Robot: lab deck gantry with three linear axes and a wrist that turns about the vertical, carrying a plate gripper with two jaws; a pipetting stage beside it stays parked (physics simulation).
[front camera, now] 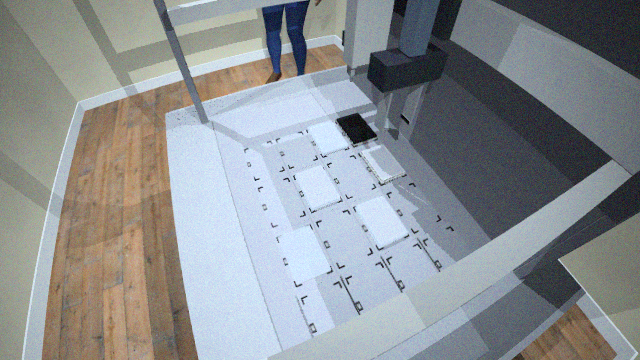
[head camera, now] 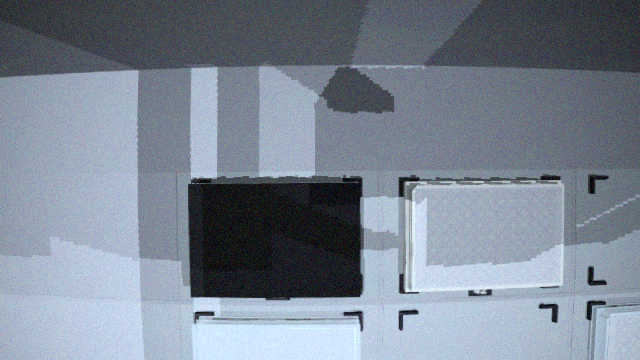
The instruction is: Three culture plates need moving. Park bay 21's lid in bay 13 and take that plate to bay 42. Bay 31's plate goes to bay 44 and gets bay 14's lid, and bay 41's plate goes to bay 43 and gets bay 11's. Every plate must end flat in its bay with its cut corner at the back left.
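Seen in the pictures: gripper, fingertip midpoint: (front camera: 392,124); robot's base, origin of the base link: (front camera: 245,150).
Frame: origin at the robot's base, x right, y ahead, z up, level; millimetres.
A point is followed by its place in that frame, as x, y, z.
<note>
Bay 21's plate (front camera: 383,162) {-363, 232, 14} (head camera: 487,230) {-369, 225, 14} sits in bay 42; its pale top shows a faint well pattern, and its back-left corner looks cut in the head view. A thin white lid (front camera: 302,252) {-41, 390, 8} lies in bay 13. Bay 31's white plate (front camera: 327,137) {-255, 72, 17} (head camera: 277,340) {-289, 65, 16} and bay 41's black plate (front camera: 356,128) {-360, 72, 17} (head camera: 275,240) {-365, 65, 17} sit flat in their bays. Their cut corners are unclear. I cannot make out lids in bays 11 or 14. My gripper (front camera: 396,131) {-364, 228, 160} is open and empty, raised near the back of bays 41 and 42; its jaws do not show in the head view.
A white plate (front camera: 317,187) {-148, 235, 14} sits in bay 22 and another (front camera: 382,222) {-254, 402, 14} (head camera: 622,332) {-282, 345, 14} in bay 33. A pale frame beam (front camera: 450,265) {-343, 572, 15} crosses the front camera's near side. The parked pipetting stage (front camera: 370,32) hangs beside the gripper. A person (front camera: 285,35) stands behind the deck.
</note>
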